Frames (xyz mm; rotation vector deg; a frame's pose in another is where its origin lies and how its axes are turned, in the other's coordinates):
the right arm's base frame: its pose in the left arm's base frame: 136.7 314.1 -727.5 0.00 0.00 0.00
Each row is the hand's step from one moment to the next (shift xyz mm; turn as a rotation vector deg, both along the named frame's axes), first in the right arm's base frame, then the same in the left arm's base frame.
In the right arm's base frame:
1: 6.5 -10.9 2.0 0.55 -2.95 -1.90
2: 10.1 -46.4 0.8 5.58 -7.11 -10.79
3: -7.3 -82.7 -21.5 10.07 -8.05 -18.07
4: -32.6 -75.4 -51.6 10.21 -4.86 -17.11
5: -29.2 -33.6 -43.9 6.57 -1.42 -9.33
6: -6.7 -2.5 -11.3 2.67 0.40 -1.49
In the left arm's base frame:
1: 6.5 -10.9 2.0 0.55 -2.95 -1.90
2: 10.1 -46.4 0.8 5.58 -7.11 -10.79
3: -7.3 -82.7 -21.5 10.07 -8.05 -18.07
4: -32.6 -75.4 -51.6 10.21 -4.86 -17.11
5: -29.2 -33.6 -43.9 6.57 -1.42 -9.33
6: -6.7 -2.5 -11.3 2.67 0.40 -1.49

